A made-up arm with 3 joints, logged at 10 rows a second.
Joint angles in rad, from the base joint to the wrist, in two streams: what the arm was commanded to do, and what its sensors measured. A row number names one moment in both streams.
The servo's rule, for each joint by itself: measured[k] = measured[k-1] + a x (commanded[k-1-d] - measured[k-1]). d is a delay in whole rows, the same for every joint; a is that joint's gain. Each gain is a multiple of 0.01, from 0.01 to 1. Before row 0 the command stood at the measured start. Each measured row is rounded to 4 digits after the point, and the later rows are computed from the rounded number. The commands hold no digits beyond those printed.
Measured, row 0:
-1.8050, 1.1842, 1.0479
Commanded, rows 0 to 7:
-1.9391, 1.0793, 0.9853
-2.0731, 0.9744, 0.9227
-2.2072, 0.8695, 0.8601
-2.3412, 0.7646, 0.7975
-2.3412, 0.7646, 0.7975
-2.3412, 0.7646, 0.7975
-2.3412, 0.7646, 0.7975
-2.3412, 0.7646, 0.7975
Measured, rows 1 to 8:
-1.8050, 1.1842, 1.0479
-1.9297, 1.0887, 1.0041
-2.0631, 0.9847, 0.9471
-2.1971, 0.8799, 0.8862
-2.3311, 0.7750, 0.8241
-2.3405, 0.7655, 0.8055
-2.3412, 0.7647, 0.7999
-2.3412, 0.7646, 0.7982
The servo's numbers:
d 1
a 0.93 0.91 0.70

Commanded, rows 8 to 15:
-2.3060, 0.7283, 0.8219
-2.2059, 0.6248, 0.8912
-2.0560, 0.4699, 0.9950
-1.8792, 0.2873, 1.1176
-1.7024, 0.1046, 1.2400
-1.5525, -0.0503, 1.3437
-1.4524, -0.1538, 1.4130
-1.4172, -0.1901, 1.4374
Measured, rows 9 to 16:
-2.3412, 0.7646, 0.7977
-2.3085, 0.7316, 0.8146
-2.2131, 0.6344, 0.8682
-2.0670, 0.4847, 0.9570
-1.8923, 0.3051, 1.0694
-1.7157, 0.1226, 1.1888
-1.5639, -0.0347, 1.2972
-1.4602, -0.1431, 1.3783

